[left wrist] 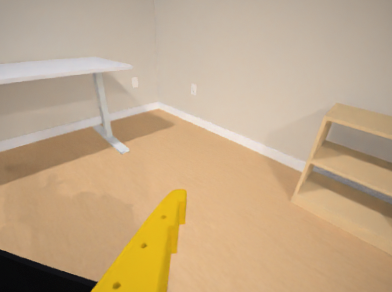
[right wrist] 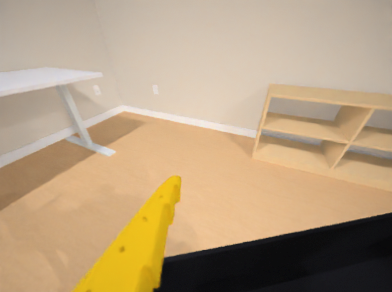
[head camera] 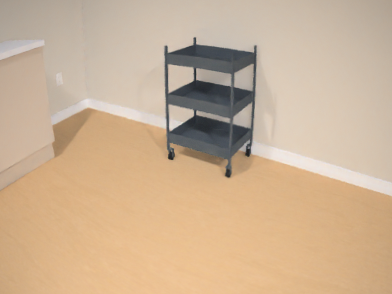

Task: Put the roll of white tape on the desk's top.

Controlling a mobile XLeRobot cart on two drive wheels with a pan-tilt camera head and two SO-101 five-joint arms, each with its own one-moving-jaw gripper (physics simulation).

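Places are measured from the left arm's base along level axes (x ahead, y left, z up), in centimetres.
Pixels of known places: left hand, its tool point: point(left wrist: 186, 202); right hand, its tool point: point(right wrist: 180, 185).
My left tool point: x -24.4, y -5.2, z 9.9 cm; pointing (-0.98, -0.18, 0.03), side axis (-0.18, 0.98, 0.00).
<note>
Behind a point stands the place of what it marks.
The desk point(left wrist: 65, 69) {x -128.6, y -110.3, z -5.5 cm} point(right wrist: 45, 78) {x -141.6, y -108.0, z -5.5 cm} has a white top and pale legs, and stands at the left of both wrist views, partly cut off by the frame. It is well beyond both grippers. The roll of white tape does not show in any view. My left gripper point(left wrist: 176, 202) shows one notched yellow jaw over the floor; it is wide open and holds nothing. My right gripper point(right wrist: 172, 190) also shows one notched yellow jaw, wide open and empty. The moving jaws are out of the picture.
A dark three-tier cart point(head camera: 200, 63) {x 193.2, y -21.2, z -8.2 cm} stands by the wall in the head view. A beige cabinet point(head camera: 22, 107) {x 186.6, y 95.3, z -27.2 cm} with a white top is at its left. A low wooden shelf unit point(left wrist: 362, 119) {x -122.5, y 64.5, z -16.5 cm} point(right wrist: 325, 94) {x -113.3, y 84.7, z -16.5 cm} stands at the right of the wrist views, against the wall.
</note>
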